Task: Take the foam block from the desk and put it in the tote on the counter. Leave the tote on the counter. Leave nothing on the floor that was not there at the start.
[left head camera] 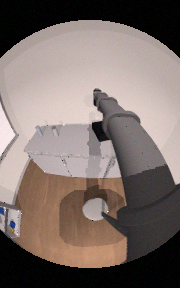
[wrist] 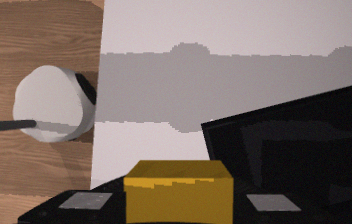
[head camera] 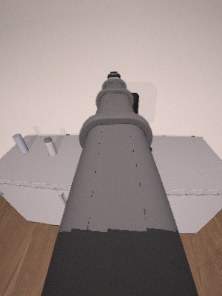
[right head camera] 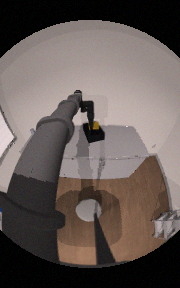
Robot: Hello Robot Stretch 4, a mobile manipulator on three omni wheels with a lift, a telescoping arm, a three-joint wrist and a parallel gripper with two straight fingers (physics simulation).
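Seen in the pictures: gripper, fingertip midpoint: point(wrist: 179, 187) point(right head camera: 90, 127); robot's base, origin of the base link: point(left head camera: 94, 208) point(right head camera: 88, 209).
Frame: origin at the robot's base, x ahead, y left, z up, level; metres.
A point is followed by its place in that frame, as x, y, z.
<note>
My gripper point(wrist: 179, 187) {0.715, -0.087, 1.119} is shut on the yellow foam block point(wrist: 178, 171) {0.715, -0.066, 1.150} point(right head camera: 95, 125) {0.686, -0.130, 1.153}, which sits between the two finger pads in the wrist view. The black open tote point(left head camera: 100, 132) {0.915, -0.093, 0.886} point(right head camera: 94, 136) {0.764, -0.128, 0.958} point(wrist: 295, 112) {0.911, -0.031, 0.886} stands on the white counter point(head camera: 187, 155) {0.832, -0.549, 0.883} point(left head camera: 75, 140) {0.776, 0.228, 0.883} point(right head camera: 122, 142) {0.723, -0.470, 0.883} point(wrist: 150, 25) {0.653, 0.126, 0.883}. In the right head view the block overlaps the back part of the tote. In the wrist view the tote's walls and dark inside show to the right of the block and beyond it. The arm hides the gripper and block in the head view.
A blue cylinder point(head camera: 21, 144) {0.907, 0.779, 0.978} point(left head camera: 39, 131) {0.913, 0.781, 0.964} and a whitish cylinder point(head camera: 50, 146) {0.865, 0.499, 0.978} point(left head camera: 55, 131) {0.872, 0.495, 0.966} stand on the counter's left part. My round white base point(left head camera: 95, 209) {-0.012, -0.001, 0.187} point(right head camera: 88, 210) {-0.013, -0.005, 0.187} point(wrist: 47, 105) {0.004, -0.005, 0.187} is on the wood floor before the counter. A white rack point(right head camera: 161, 227) stands at the right.
</note>
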